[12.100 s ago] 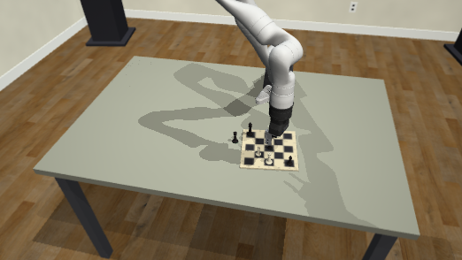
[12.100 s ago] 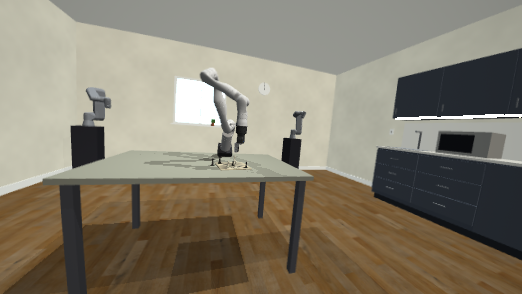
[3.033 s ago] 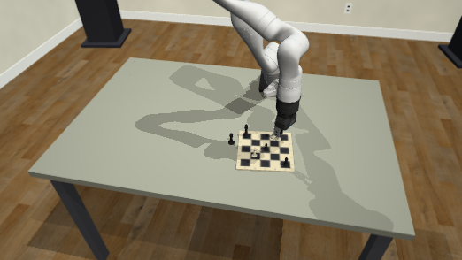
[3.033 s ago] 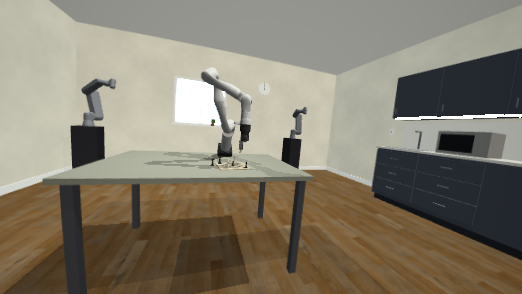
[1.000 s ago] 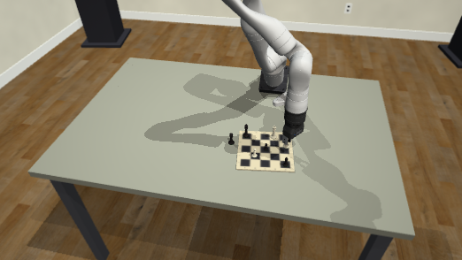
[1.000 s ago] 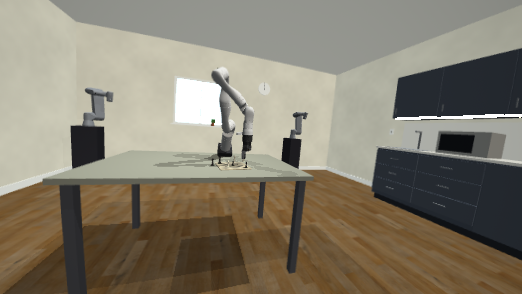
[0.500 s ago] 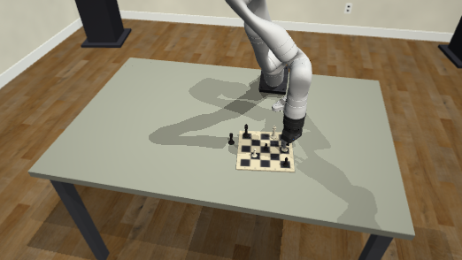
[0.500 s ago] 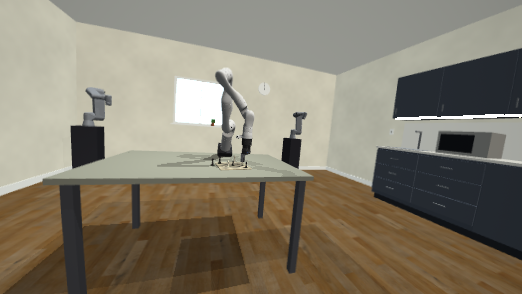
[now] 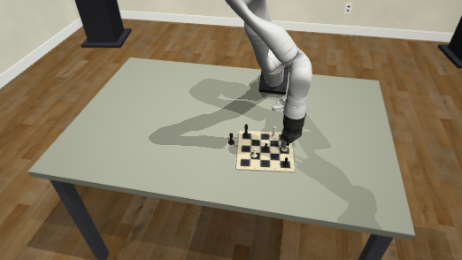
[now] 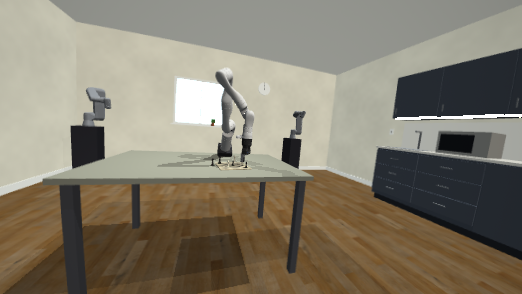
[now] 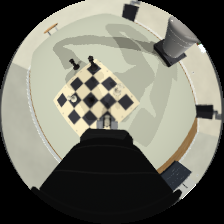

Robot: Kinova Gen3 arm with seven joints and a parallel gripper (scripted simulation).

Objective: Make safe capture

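Right now my hand is 8 cm to the left of the chessboard and 5 cm above it.
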